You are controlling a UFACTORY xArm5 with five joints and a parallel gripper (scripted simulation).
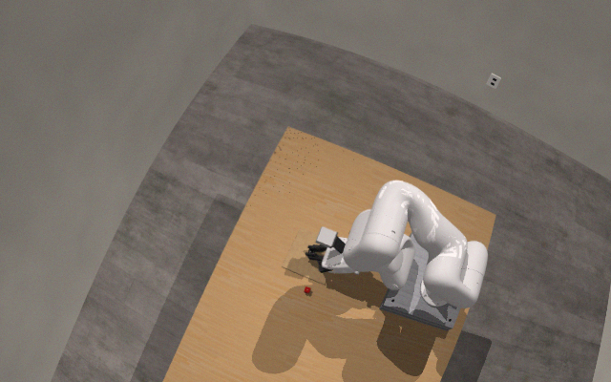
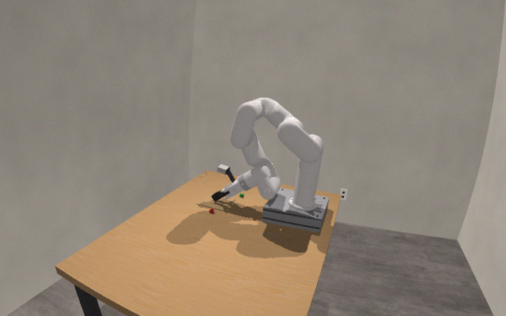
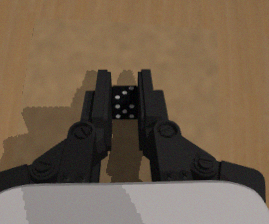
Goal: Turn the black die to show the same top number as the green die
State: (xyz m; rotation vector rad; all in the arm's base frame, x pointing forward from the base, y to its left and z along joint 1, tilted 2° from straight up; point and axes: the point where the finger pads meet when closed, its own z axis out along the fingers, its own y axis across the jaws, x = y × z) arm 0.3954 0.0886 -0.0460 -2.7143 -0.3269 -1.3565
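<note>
Now: the tan mat 30 mm below my hand. From my hand the other things lie so: red die (110 mm to the left, 50 mm behind, 20 mm below); black die (10 mm below, 10 mm ahead); green die (130 mm to the right, 60 mm behind, 20 mm below).
</note>
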